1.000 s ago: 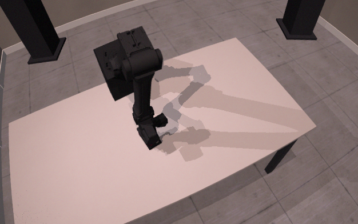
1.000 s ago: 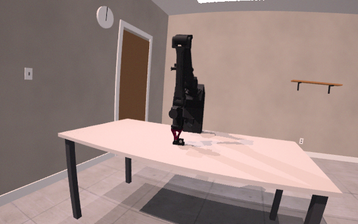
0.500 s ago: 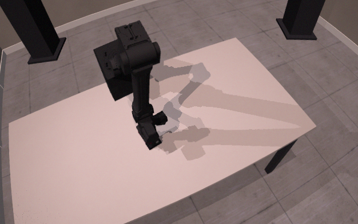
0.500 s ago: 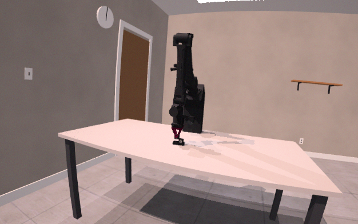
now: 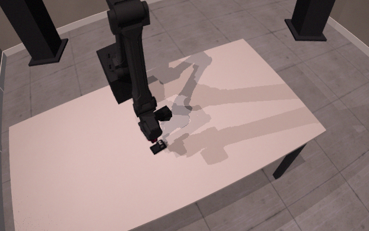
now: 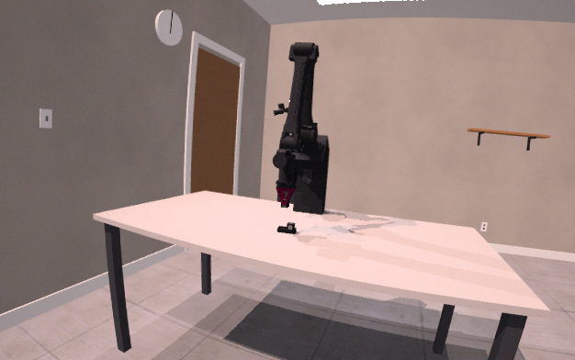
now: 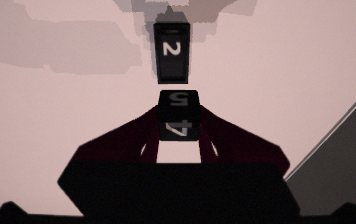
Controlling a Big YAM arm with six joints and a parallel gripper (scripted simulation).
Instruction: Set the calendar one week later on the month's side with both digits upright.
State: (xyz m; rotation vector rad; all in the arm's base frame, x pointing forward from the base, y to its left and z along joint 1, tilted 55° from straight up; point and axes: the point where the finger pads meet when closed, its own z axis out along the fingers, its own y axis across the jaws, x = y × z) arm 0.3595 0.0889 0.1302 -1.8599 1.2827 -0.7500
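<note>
My hand is 110 mm above the black tray, 10 mm to the right of it and 10 mm past it. Also, from my hand: black calendar block: right at my hand.
</note>
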